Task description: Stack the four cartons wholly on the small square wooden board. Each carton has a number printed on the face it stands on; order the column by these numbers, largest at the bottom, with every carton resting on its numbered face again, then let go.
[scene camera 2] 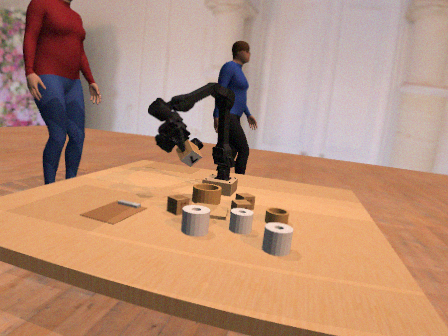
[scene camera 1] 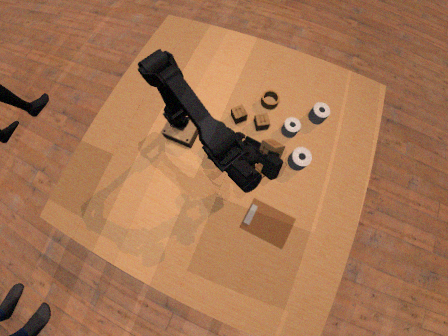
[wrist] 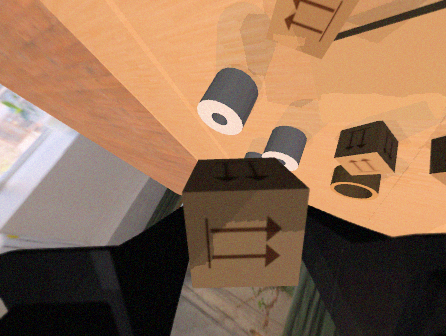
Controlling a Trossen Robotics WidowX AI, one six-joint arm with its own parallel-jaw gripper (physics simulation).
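Where they show: gripper, fingertip midpoint: (scene camera 2: 189, 154) (scene camera 1: 272, 150) (wrist: 239, 205); arm's base at its link origin: (scene camera 2: 223, 178) (scene camera 1: 180, 122).
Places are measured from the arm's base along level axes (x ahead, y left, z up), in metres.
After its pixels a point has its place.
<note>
My gripper (scene camera 1: 264, 154) @(x 0.391, y -0.027, z 0.148 m) (scene camera 2: 189, 151) @(x 0.391, y -0.027, z 0.148 m) (wrist: 239, 205) @(x 0.391, y -0.027, z 0.148 m) is shut on a carton (scene camera 1: 273, 147) @(x 0.388, y -0.034, z 0.193 m) (scene camera 2: 192, 156) @(x 0.408, y -0.008, z 0.147 m) (wrist: 250, 237) @(x 0.371, y -0.047, z 0.164 m), which it holds tilted, high above the table. A dark mark shows on its pale lower face in scene camera 2, too coarse to read surely. A second carton (scene camera 2: 178, 204) @(x 0.418, y -0.040, z -0.018 m) (wrist: 310, 22) @(x 0.385, y -0.049, z -0.003 m) stands on the table, mostly hidden by the gripper in scene camera 1. Two more cartons, one (scene camera 1: 262, 121) @(x 0.318, y 0.142, z -0.003 m) (scene camera 2: 242, 204) @(x 0.339, y 0.160, z -0.004 m) (wrist: 367, 150) @(x 0.315, y 0.120, z -0.008 m) and another (scene camera 1: 239, 113) @(x 0.215, y 0.138, z -0.003 m) (scene camera 2: 245, 198) @(x 0.242, y 0.153, z -0.009 m) (wrist: 440, 156) @(x 0.241, y 0.141, z -0.026 m), stand near each other. The small wooden board (scene camera 2: 219, 216) @(x 0.380, y 0.094, z -0.047 m) (wrist: 390, 55) @(x 0.324, y 0.014, z -0.045 m) shows partly, with no carton seen on it.
Three white-topped cylinders (scene camera 1: 294, 161) @(x 0.495, y 0.025, z 0.010 m) (scene camera 2: 195, 222) @(x 0.555, y 0.070, z -0.014 m) (wrist: 235, 90) @(x 0.490, y 0.028, z -0.019 m) stand beyond the cartons. A large brown ring (scene camera 2: 206, 197) @(x 0.261, y 0.007, z -0.025 m) stands behind the board in scene camera 2. A smaller ring (scene camera 1: 270, 106) @(x 0.323, y 0.242, z -0.030 m) (scene camera 2: 276, 216) @(x 0.349, y 0.280, z -0.023 m) is near the cartons. A clipboard (scene camera 1: 272, 227) @(x 0.520, y -0.238, z -0.055 m) (scene camera 2: 112, 214) @(x 0.530, y -0.219, z -0.055 m) lies apart.
</note>
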